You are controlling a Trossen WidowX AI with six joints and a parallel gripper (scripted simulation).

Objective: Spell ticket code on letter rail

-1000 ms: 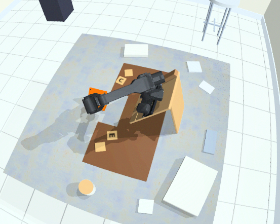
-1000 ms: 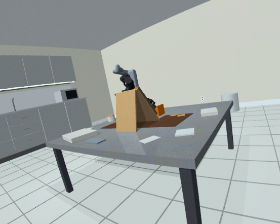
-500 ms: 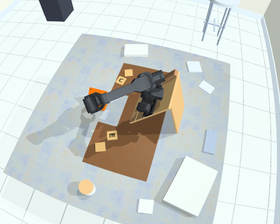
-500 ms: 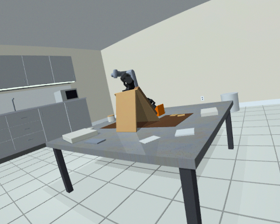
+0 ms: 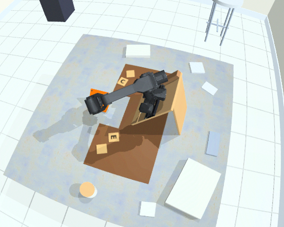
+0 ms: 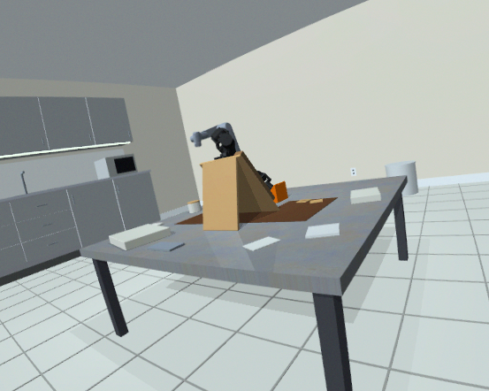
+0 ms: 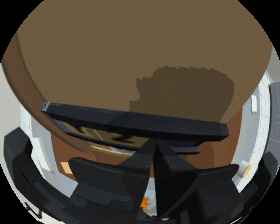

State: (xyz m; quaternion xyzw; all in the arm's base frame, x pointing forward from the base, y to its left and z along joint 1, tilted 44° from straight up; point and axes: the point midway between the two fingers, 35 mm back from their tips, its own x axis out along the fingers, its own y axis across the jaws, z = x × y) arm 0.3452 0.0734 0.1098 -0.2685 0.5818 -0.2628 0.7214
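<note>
My gripper tip is 80 mm above the white ticket, 40 mm to the right of it and 40 mm past it. From my gripper tip the other things lie so: grey card: 390 mm ahead, 170 mm below, 70 mm to the right; white box: 360 mm to the right, 310 mm ahead, 150 mm below; brown mat: 170 mm below, 140 mm behind, 10 mm to the left.
</note>
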